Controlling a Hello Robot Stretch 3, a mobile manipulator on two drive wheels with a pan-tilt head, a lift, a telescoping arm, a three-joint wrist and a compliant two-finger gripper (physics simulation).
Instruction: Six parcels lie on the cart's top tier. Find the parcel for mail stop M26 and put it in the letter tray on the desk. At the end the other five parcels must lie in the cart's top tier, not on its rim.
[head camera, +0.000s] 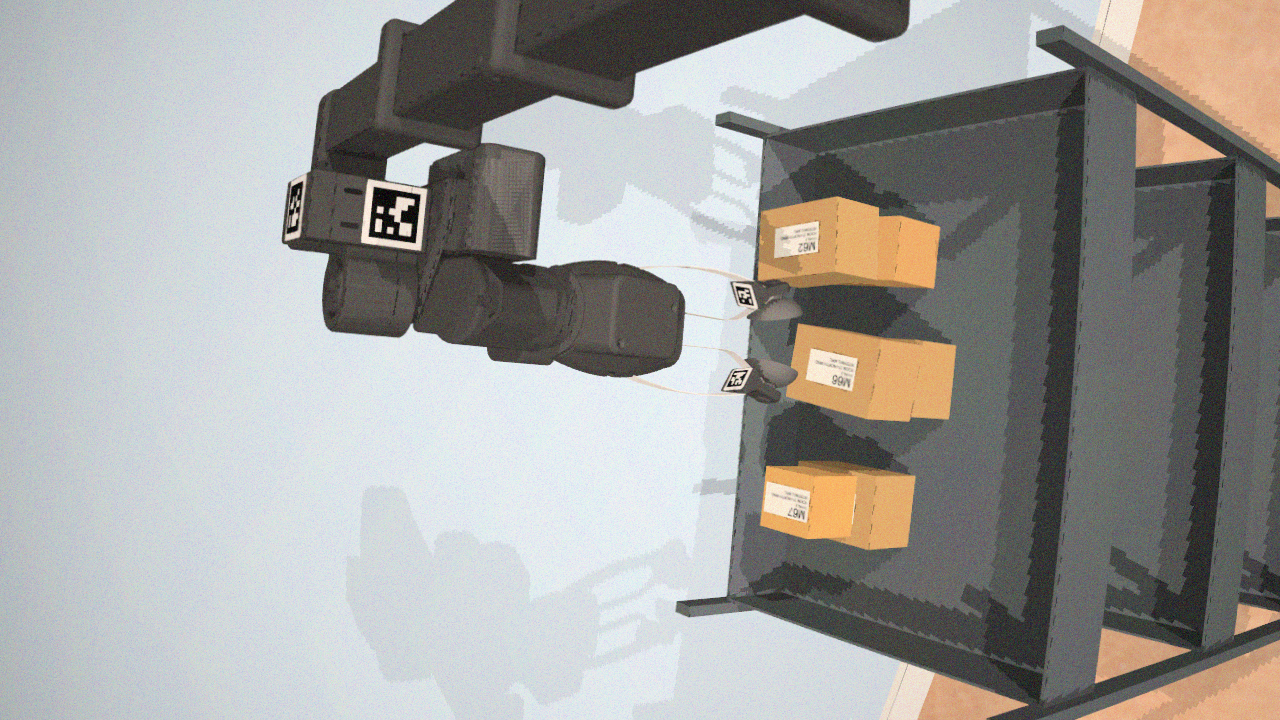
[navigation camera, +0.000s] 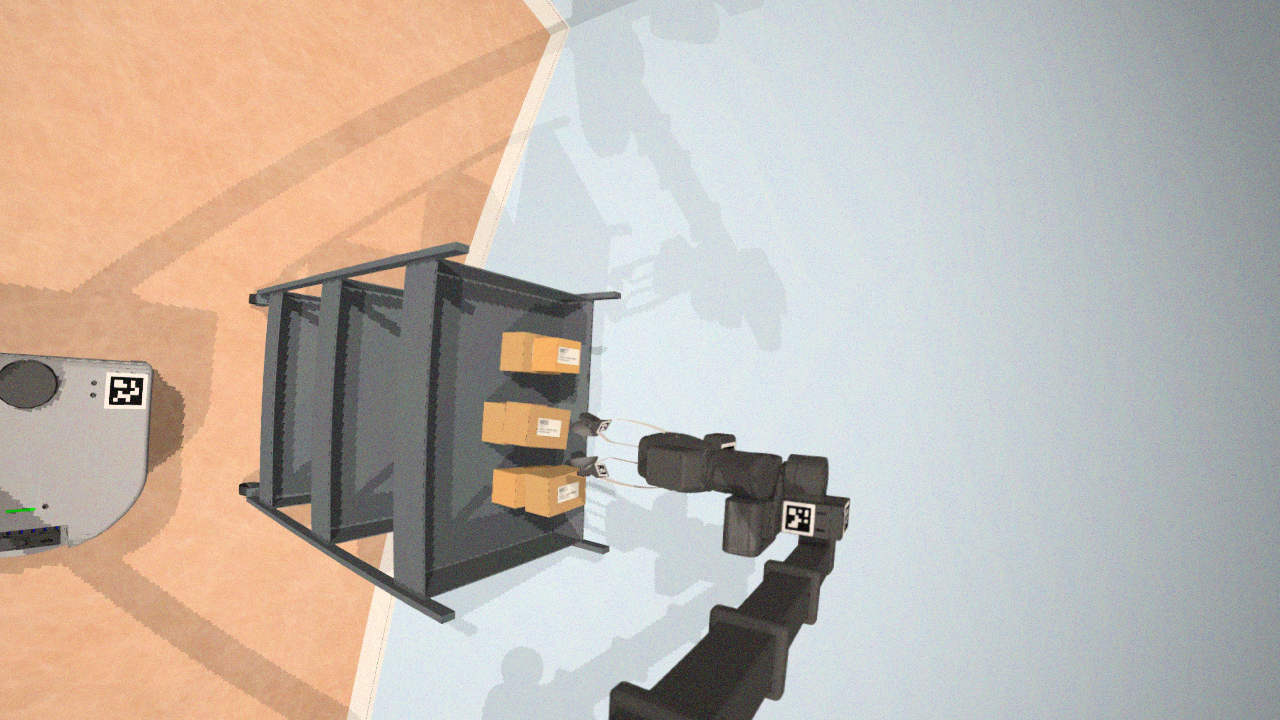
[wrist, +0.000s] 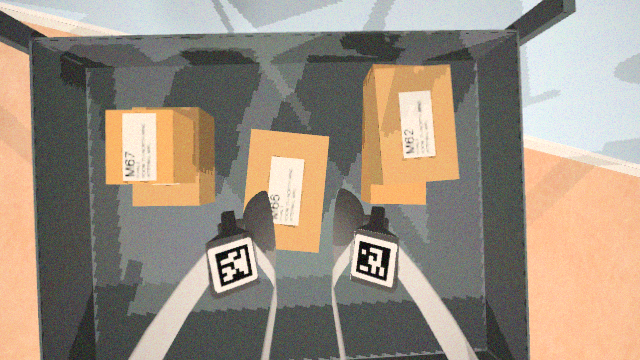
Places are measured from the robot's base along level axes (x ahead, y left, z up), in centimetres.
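Where they show: gripper, fingertip midpoint: (head camera: 787, 343) (navigation camera: 575, 442) (wrist: 304, 215); robot's base, link origin: (navigation camera: 28, 381).
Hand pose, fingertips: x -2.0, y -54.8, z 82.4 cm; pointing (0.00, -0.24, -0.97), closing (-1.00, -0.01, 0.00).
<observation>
Things, the pixels of their centre, and the offset from my fingertips.
- M62 parcel, body centre: (head camera: 817, 244) (wrist: 406, 129) (navigation camera: 556, 489) dx -8.8, dy -6.2, dz -8.3 cm
- M66 parcel, body centre: (head camera: 852, 371) (wrist: 287, 190) (navigation camera: 537, 426) dx +1.5, dy -1.2, dz -8.5 cm
- M67 parcel, body centre: (head camera: 808, 501) (wrist: 154, 150) (navigation camera: 556, 356) dx +12.4, dy -4.8, dz -8.5 cm
The M62 parcel (head camera: 850, 237) (navigation camera: 557, 490) (wrist: 390, 170), M66 parcel (head camera: 886, 376) (navigation camera: 528, 425) (wrist: 314, 175) and M67 parcel (head camera: 829, 501) (navigation camera: 547, 353) (wrist: 114, 150) lie labels up in the cart's top tier (head camera: 1107, 268) (navigation camera: 417, 429) (wrist: 55, 200). Each seems to overlie another parcel; these lower ones (head camera: 917, 250) (head camera: 935, 380) (head camera: 886, 510) show no readable label. No M26 label shows. In the wrist view the M66 parcel covers its lower one. My gripper (head camera: 776, 342) (navigation camera: 586, 445) (wrist: 304, 215) is open and empty, above the tier near the M66 parcel. The desk and letter tray do not show.
The tier has raised walls, and corner posts (head camera: 747, 123) (navigation camera: 597, 295) (wrist: 545, 20) stick out at its corners. Two lower tiers show beneath it. My telescoping arm (head camera: 546, 53) (navigation camera: 751, 635) reaches past the cart's side. My base (navigation camera: 80, 447) stands at the navigation view's left edge.
</observation>
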